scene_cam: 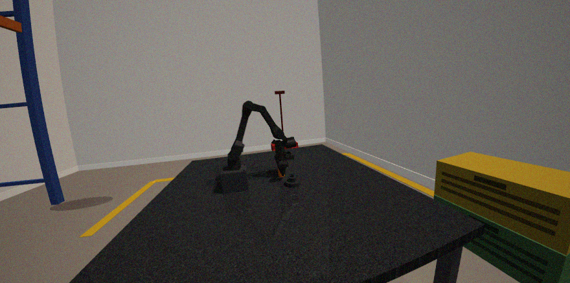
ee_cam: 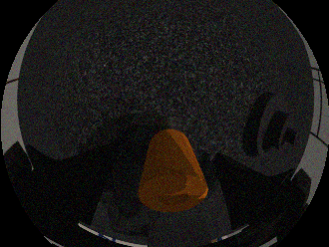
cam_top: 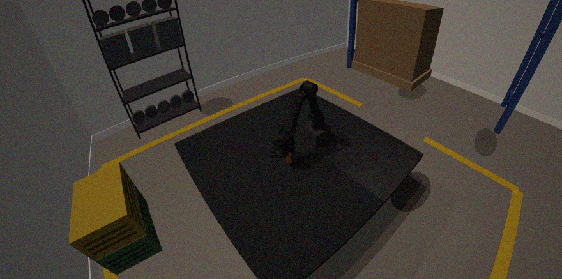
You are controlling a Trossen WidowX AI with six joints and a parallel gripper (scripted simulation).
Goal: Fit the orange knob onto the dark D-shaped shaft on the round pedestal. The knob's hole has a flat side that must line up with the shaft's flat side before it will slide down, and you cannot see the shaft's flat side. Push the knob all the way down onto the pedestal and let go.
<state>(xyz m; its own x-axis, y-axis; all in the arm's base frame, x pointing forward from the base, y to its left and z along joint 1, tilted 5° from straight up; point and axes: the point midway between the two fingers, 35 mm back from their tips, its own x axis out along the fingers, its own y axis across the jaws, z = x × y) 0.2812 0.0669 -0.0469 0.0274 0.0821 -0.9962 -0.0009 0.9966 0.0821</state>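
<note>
Now: the round pedestal 4 cm ahead of my gripper tip, 13 cm to the right of it and 1 cm above it. The rest, counted from my gripper tip: orange knob (1 cm above).
</note>
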